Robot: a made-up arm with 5 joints. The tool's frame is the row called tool. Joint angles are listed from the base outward.
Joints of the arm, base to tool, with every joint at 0 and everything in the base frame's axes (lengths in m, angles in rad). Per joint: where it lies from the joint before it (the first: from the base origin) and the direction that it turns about. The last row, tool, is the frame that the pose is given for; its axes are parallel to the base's.
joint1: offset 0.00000 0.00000 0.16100 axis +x
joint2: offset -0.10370 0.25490 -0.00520 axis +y
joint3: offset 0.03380 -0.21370 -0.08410 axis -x
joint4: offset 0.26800 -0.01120 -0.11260 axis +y
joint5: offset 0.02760 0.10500 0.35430 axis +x
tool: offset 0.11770 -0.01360 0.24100
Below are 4 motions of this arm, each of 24 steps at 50 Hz.
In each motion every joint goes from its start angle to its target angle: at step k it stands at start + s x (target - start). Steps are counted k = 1, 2, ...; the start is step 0. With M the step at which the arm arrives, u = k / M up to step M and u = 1 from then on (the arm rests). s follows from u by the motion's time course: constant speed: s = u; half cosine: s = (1 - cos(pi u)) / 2; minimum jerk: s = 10 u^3 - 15 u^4 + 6 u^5.
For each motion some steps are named. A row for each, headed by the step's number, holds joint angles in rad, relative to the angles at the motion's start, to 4 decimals.
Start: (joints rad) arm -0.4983 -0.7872 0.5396 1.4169 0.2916
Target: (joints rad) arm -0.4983 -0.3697 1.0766 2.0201 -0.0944
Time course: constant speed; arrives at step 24
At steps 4, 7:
4: 0.0000 0.0696 0.0895 0.1005 -0.0643
7: 0.0000 0.1218 0.1566 0.1759 -0.1126

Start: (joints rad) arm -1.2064 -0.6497 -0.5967 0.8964 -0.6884
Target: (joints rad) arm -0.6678 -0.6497 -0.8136 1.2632 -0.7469
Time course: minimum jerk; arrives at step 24
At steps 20, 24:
20: 0.5195 0.0000 -0.2092 0.3538 -0.0564
24: 0.5386 0.0000 -0.2169 0.3668 -0.0585

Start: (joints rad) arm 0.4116 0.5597 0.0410 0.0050 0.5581
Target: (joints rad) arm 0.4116 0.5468 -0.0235 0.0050 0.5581
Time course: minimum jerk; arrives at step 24
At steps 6, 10, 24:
6: 0.0000 -0.0013 -0.0067 0.0000 0.0000
10: 0.0000 -0.0045 -0.0224 0.0000 0.0000
24: 0.0000 -0.0129 -0.0645 0.0000 0.0000

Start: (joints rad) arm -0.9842 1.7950 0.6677 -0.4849 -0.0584
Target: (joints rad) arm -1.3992 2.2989 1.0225 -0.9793 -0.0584
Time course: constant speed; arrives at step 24
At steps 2, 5, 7, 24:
2: -0.0346 0.0420 0.0296 -0.0412 0.0000
5: -0.0865 0.1050 0.0739 -0.1030 0.0000
7: -0.1210 0.1470 0.1035 -0.1442 0.0000
24: -0.4150 0.5039 0.3548 -0.4944 0.0000

